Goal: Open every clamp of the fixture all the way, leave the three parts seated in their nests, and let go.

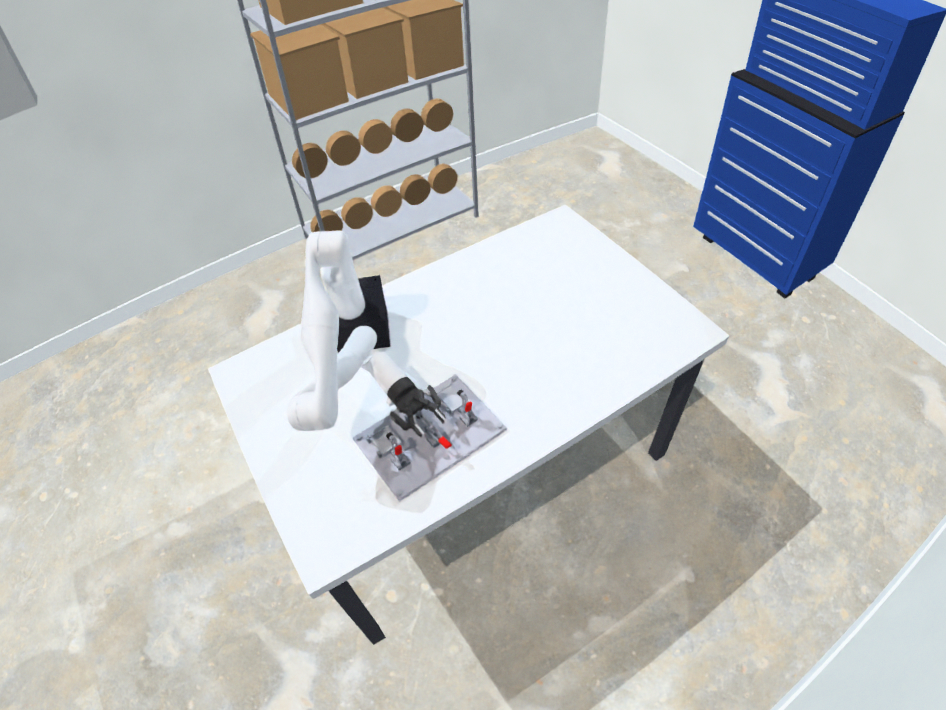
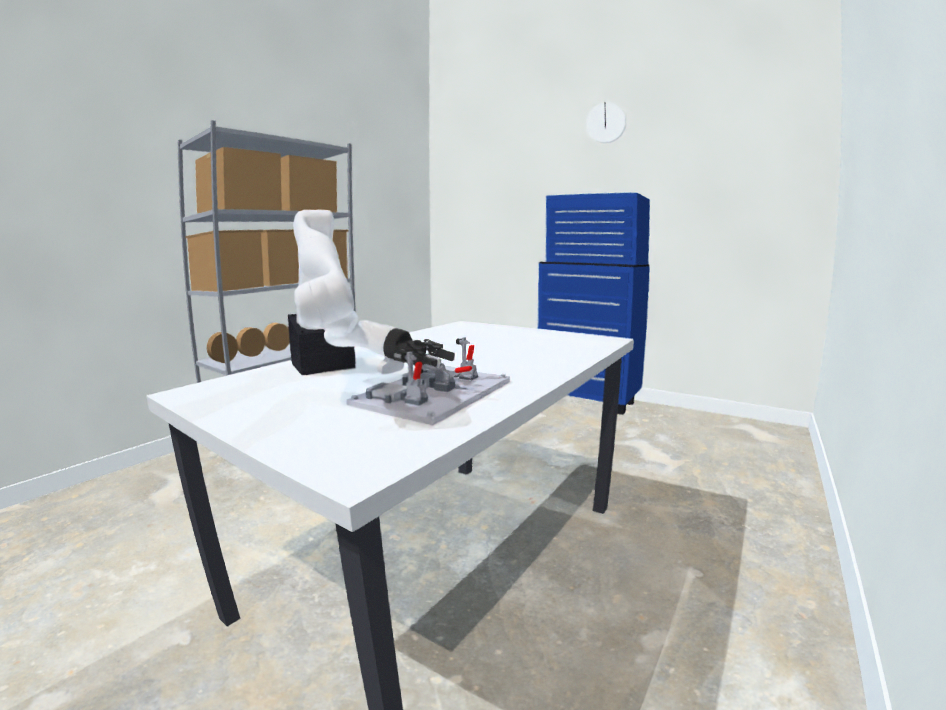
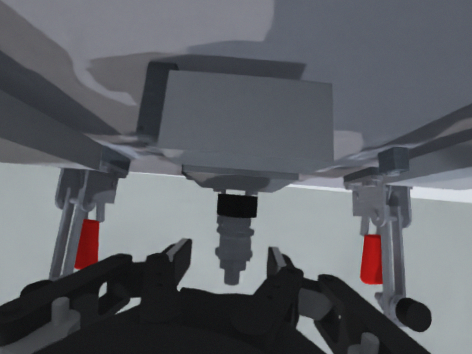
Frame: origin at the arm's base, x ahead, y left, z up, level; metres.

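Where they show: gripper, fingertip midpoint: [image 1: 434, 428] [image 2: 447, 360]; arm's base, link origin: [image 1: 350, 306].
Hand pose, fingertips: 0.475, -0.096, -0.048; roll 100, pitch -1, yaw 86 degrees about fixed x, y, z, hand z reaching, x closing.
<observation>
Each offset is from my fingertips to the centre of the thing, as dx, dy, dz. "spot": to the spot under its first point. Level surfaces: height alone.
The grey fixture plate [image 1: 489, 430] [image 2: 458, 403] carries three clamps. The left clamp's red handle @[-0.016, -0.107, -0.020] [image 1: 398, 450] [image 2: 417, 370] [image 3: 87, 245] and the right clamp's red handle @[spot: +0.016, +0.106, +0.001] [image 1: 468, 407] [image 2: 470, 352] [image 3: 371, 259] stand upright, and both clamp arms are raised. The middle clamp's red handle @[+0.022, -0.002, -0.021] [image 1: 444, 441] [image 2: 463, 369] lies low, toward the front edge. Its black-tipped spindle @[-0.052, +0.008, -0.024] [image 3: 235, 240] is upright, tip toward the plate; contact is unclear. My gripper [image 1: 430, 426] [image 2: 441, 359] [image 3: 229, 255] is open, its fingers either side of that spindle and apart from it. Seating of the three grey parts is partly hidden.
The fixture lies near the front edge of the white table @[dz -0.085] [image 1: 550, 305] [image 2: 267, 427]. The raised side clamps flank my gripper closely. The black robot base [image 1: 374, 313] [image 2: 320, 351] is behind. A shelf rack [image 1: 473, 152] [image 2: 350, 183] and blue tool cabinet [image 1: 787, 175] [image 2: 592, 290] stand beyond the table.
</observation>
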